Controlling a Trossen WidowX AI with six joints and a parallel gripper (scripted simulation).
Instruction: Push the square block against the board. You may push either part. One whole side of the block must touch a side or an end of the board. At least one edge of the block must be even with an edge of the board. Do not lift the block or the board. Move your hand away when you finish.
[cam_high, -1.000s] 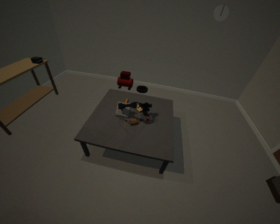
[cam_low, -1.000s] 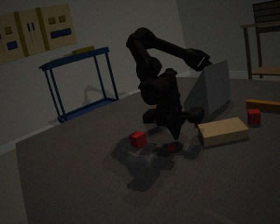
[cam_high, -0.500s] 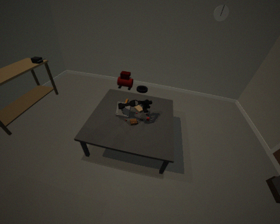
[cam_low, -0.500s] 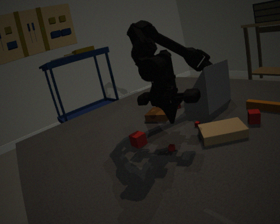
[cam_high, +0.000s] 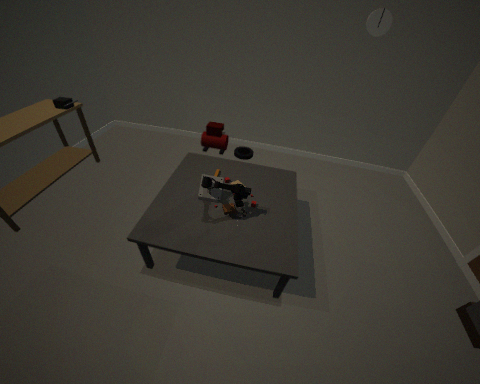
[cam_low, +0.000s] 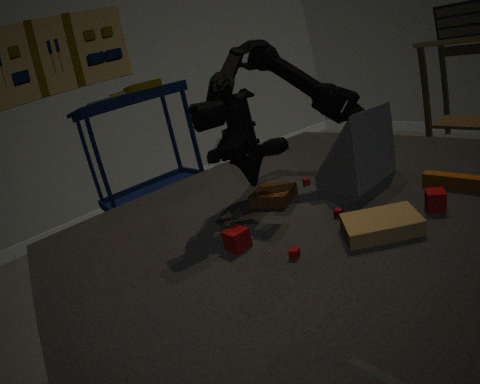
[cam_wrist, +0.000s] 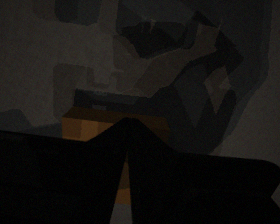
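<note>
The brown square block lies 70 mm behind my gripper tip, 10 mm to the right of it and 50 mm below it. The rest, counted from my gripper tip: orange bar: 260 mm behind, 430 mm to the left, 50 mm below; tan board: 10 mm behind, 310 mm to the left, 50 mm below.
</note>
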